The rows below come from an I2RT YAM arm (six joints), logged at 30 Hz.
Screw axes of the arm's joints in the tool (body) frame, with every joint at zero. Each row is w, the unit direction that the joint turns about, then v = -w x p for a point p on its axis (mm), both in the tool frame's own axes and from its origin. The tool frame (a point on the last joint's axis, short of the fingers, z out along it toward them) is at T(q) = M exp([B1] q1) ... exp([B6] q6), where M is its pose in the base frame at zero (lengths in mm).
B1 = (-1, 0, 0, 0.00, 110.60, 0.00)
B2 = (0, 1, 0, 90.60, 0.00, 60.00)
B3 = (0, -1, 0, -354.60, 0.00, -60.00)
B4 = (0, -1, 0, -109.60, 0.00, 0.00)
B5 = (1, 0, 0, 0.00, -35.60, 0.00)
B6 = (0, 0, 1, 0.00, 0.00, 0.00)
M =
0 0 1 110.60
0 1 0 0.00
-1 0 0 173.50
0 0 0 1
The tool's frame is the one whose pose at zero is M.
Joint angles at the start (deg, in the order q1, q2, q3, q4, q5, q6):
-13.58 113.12 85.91 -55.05 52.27 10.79
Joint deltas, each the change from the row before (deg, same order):
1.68 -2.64 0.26 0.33 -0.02 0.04
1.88 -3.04 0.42 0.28 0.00 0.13
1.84 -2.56 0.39 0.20 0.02 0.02
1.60 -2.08 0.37 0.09 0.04 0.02
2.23 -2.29 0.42 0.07 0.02 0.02
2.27 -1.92 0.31 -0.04 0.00 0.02
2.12 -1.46 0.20 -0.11 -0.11 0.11
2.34 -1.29 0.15 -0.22 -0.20 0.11
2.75 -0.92 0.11 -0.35 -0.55 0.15
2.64 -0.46 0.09 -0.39 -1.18 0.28
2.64 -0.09 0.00 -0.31 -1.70 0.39
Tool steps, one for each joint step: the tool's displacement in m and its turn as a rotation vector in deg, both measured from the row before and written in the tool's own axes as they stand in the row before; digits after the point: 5 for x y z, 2 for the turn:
-0.00119 -0.00739 -0.01985 -0.90 -3.17 1.58
-0.00174 -0.00923 -0.02280 -1.12 -3.59 1.96
-0.00169 -0.00694 -0.02051 -1.12 -3.17 1.43
-0.00160 -0.00547 -0.01724 -1.00 -2.61 1.10
-0.00156 -0.00439 -0.02118 -1.43 -3.12 0.95
-0.00094 -0.00215 -0.01943 -1.49 -2.74 0.49
-0.00036 -0.00006 -0.01641 -1.50 -2.21 0.17
0.00019 0.00174 -0.01648 -1.72 -2.09 -0.20
0.00100 0.00546 -0.01662 -2.28 -1.91 -0.81
0.00143 0.00796 -0.01405 -2.79 -1.36 -1.05
0.00202 0.01066 -0.01208 -3.24 -0.97 -1.28

